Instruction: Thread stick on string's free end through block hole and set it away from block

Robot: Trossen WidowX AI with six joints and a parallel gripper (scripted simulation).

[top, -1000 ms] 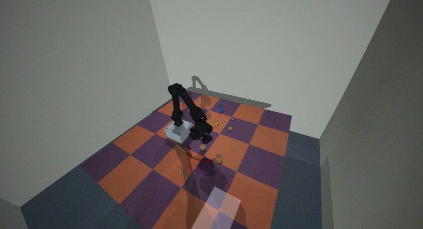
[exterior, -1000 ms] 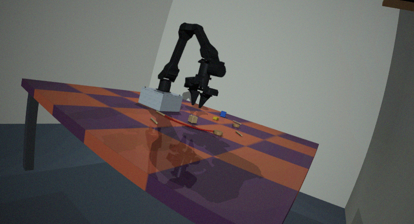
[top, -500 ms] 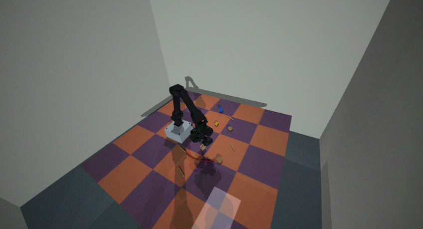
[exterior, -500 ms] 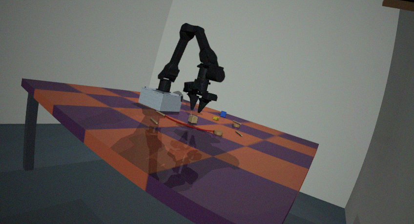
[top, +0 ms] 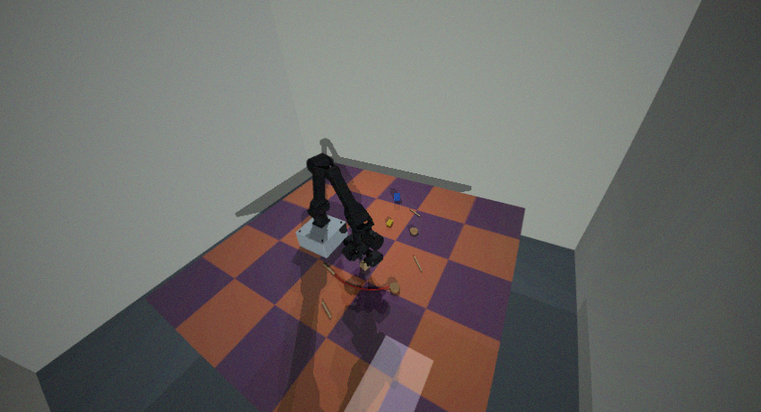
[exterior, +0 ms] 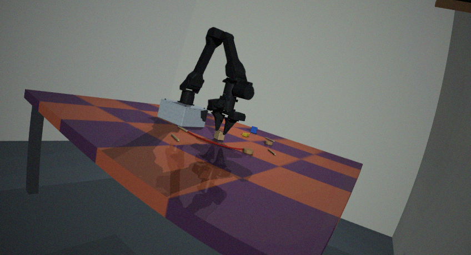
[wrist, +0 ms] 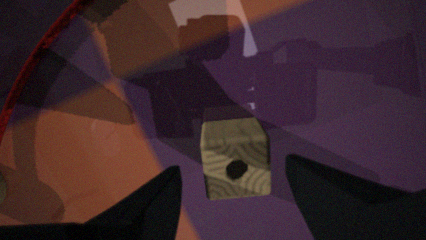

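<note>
My gripper tip is 1 cm above the wooden block. Round my gripper tip: yellow piece: 6 cm behind, 29 cm to the left, 2 cm below; then thin wooden stick: 11 cm behind, 9 cm to the right, 3 cm below; then blue cube: 13 cm behind, 50 cm to the left, 1 cm below.
</note>
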